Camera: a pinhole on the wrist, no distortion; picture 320 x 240 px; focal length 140.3 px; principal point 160.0 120.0 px. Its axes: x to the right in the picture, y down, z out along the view. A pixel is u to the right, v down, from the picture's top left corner.
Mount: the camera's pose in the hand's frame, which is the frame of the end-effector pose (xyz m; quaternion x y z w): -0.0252 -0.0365 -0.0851 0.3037 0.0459 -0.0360 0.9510
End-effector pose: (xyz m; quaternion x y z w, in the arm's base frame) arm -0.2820 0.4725 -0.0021 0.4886 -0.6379 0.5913 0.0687
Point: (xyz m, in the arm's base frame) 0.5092 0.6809 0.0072
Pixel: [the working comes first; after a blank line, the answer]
In the camera's frame: -0.4940 -0.3339 0.5384

31.3 33.0
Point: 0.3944 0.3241 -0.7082
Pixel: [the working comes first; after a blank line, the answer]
In the camera's frame: -0.7906 0.4169 0.5158

outside the picture
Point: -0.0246 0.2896 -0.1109
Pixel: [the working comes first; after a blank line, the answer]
In the camera's frame: -0.1210 0.1874 0.3357

109.4 198.3
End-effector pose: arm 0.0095 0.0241 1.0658 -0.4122 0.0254 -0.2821 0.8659
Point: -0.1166 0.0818 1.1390
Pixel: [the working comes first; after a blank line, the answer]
In the camera's frame: -0.1089 0.0323 0.1336

45.6 154.0
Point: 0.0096 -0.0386 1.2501
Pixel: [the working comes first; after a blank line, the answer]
In the camera's frame: 0.0788 -0.0026 0.2130

211.9 118.3
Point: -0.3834 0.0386 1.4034
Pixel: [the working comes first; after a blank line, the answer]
In the camera's frame: -0.2538 -0.2175 0.3775

65.6 39.1
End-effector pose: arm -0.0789 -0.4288 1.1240 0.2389 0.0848 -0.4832 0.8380
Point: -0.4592 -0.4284 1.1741
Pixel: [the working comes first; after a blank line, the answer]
In the camera's frame: -0.1965 -0.1453 0.2765

60.3 46.3
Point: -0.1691 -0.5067 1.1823
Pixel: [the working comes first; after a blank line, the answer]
In the camera's frame: -0.0011 0.0617 0.1799

159.1 168.1
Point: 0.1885 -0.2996 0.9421
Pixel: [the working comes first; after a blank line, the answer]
In the camera's frame: 0.1383 0.1326 -0.2718

behind the camera
